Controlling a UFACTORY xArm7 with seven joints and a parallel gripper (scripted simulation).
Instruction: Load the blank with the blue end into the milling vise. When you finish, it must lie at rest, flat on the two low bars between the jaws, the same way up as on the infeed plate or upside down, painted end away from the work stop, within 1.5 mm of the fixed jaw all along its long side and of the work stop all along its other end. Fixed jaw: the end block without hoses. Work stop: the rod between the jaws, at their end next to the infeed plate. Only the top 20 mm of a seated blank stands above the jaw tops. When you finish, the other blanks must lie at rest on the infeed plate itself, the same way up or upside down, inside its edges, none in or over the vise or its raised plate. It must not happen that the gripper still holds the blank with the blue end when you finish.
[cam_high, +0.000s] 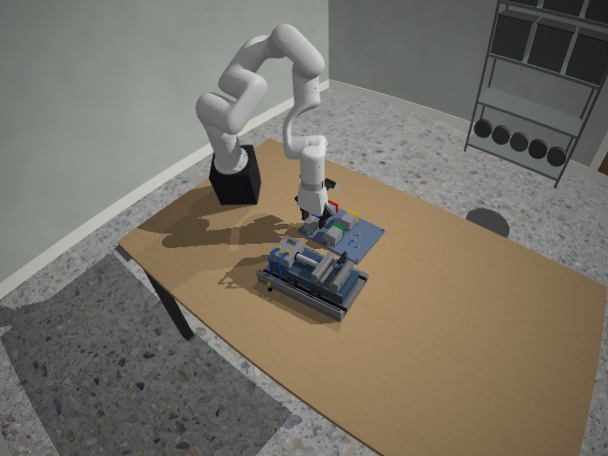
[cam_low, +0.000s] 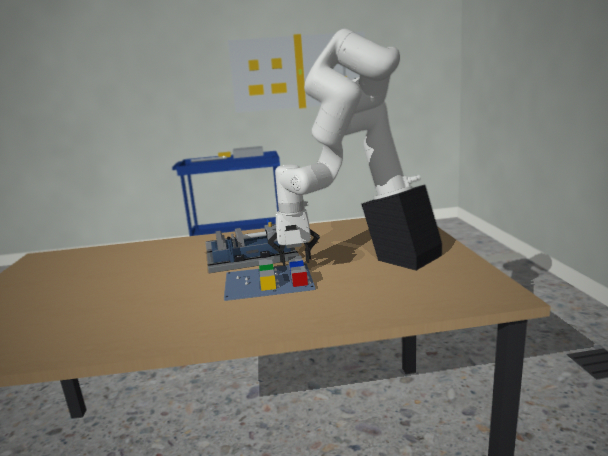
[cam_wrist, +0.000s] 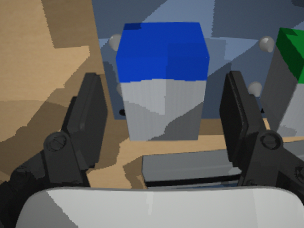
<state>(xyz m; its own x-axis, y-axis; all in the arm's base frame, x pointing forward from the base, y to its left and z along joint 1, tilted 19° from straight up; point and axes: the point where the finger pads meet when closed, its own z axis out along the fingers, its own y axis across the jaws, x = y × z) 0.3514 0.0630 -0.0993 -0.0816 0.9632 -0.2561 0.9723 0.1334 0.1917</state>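
The blue-ended blank lies 20 mm below my hand. Round my hand: red-ended blank 90 mm to the left, 20 mm below, 10 mm behind; green-ended blank 90 mm ahead, 20 mm below, 10 mm to the left; blue infeed plate 90 mm ahead, 50 mm to the left, 40 mm below.
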